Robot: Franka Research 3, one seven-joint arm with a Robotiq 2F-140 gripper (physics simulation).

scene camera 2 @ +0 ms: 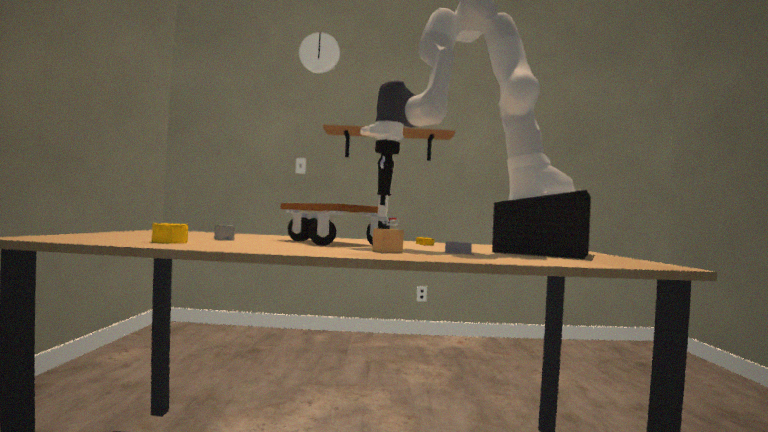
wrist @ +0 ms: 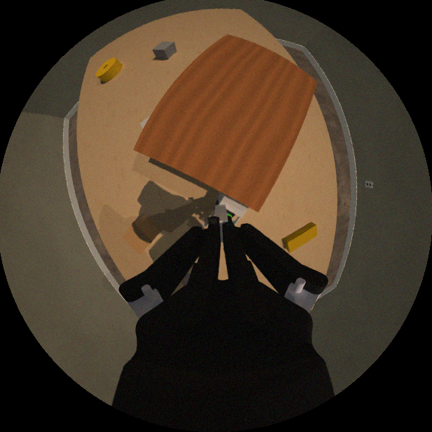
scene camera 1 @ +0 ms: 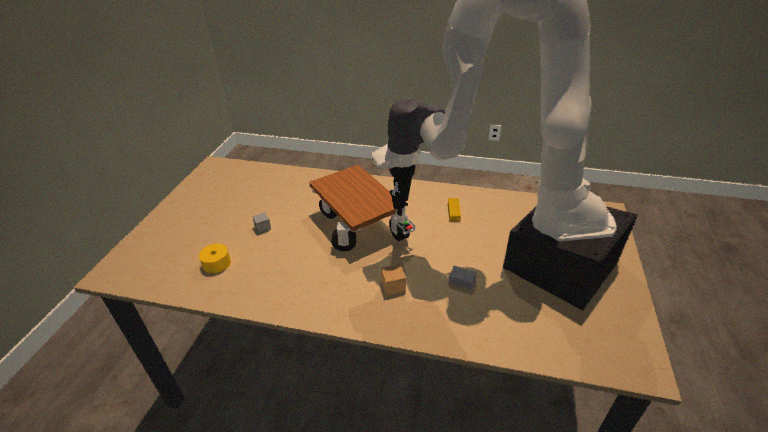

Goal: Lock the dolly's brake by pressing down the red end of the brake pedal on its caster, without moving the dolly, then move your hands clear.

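Note:
The dolly (scene camera 1: 351,196) (scene camera 2: 327,207) (wrist: 230,120) stands on its wheels on the table, with a reddish-brown wooden deck. The caster (scene camera 1: 395,227) nearest the robot base carries the brake pedal. The pedal's red end (scene camera 1: 409,227) (scene camera 2: 393,219) points outward, away from the deck. Its green end (scene camera 1: 406,221) (wrist: 229,215) is beside it, partly hidden in the wrist view. My gripper (scene camera 1: 400,216) (scene camera 2: 382,208) (wrist: 220,212) is shut and empty, pointing down close beside the deck's corner, over the caster. Whether the fingertips touch the pedal cannot be told. The red end is hidden in the wrist view.
An orange-brown block (scene camera 1: 393,281) (scene camera 2: 387,240) and a blue-grey block (scene camera 1: 462,277) (scene camera 2: 458,247) lie in front. A yellow bar (scene camera 1: 454,209) (wrist: 300,237) lies right of the dolly. A grey cube (scene camera 1: 262,222) and yellow cylinder (scene camera 1: 214,258) are left. The black base (scene camera 1: 558,268) stands right.

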